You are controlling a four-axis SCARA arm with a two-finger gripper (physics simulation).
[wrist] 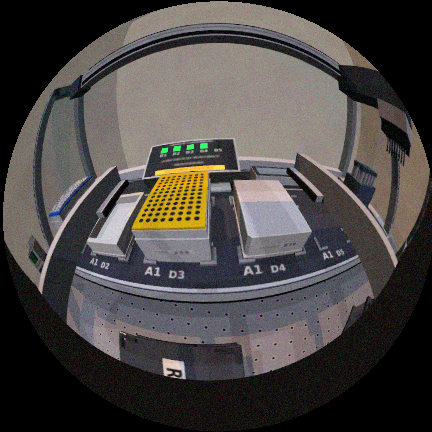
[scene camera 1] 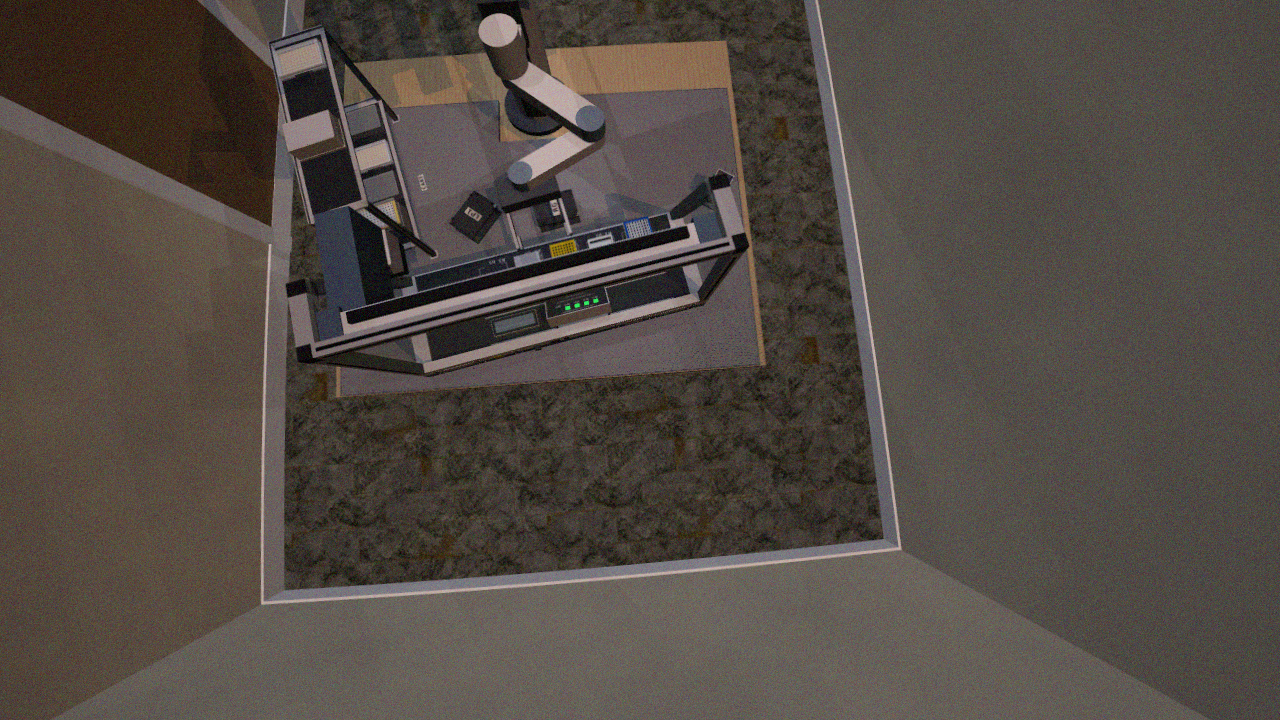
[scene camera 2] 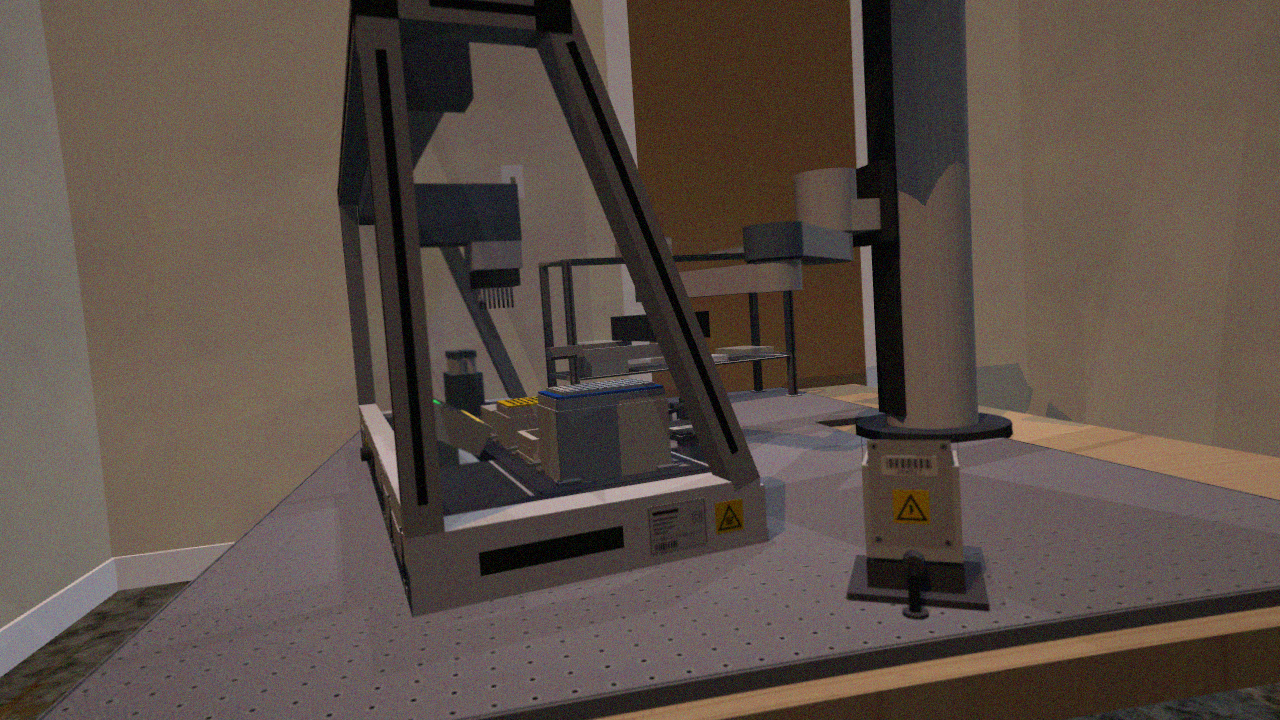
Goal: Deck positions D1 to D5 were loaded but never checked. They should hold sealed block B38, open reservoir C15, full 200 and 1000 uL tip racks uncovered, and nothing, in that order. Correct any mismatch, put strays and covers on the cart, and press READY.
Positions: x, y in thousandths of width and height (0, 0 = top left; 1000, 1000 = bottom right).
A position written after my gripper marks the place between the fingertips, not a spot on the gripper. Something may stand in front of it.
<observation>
My gripper (scene camera 1: 426, 337) holds nothing. Also in view: an open reservoir (wrist: 258, 545). Also in view: a pipette head (scene camera 1: 309, 352) and a sloped frame bar (wrist: 112, 429).
My gripper also shows in the wrist view (wrist: 476, 372). The pipette head shows as well in the wrist view (wrist: 899, 293).
</observation>
